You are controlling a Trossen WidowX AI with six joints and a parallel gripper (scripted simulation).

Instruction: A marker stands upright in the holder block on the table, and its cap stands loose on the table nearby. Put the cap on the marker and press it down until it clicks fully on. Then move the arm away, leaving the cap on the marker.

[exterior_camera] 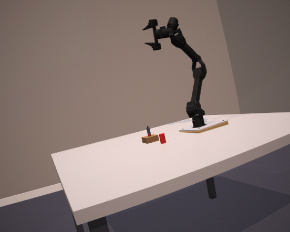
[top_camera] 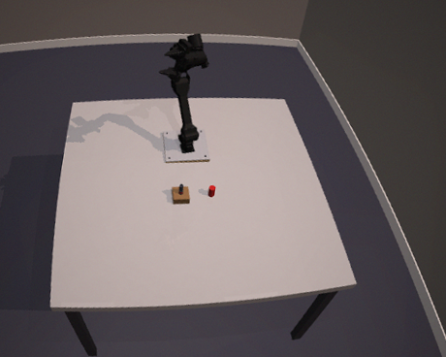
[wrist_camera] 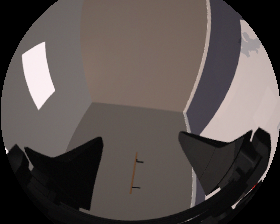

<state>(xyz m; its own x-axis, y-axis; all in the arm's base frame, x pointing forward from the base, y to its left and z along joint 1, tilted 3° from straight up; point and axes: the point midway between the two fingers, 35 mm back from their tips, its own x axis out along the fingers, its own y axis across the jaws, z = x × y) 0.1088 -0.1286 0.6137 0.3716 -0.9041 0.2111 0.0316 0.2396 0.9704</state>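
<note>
The red cap is 600 mm below my gripper tip, 220 mm to the left of it and 170 mm ahead of it. Also, from my gripper tip: holder block: 610 mm below, 150 mm ahead, 80 mm to the left.
</note>
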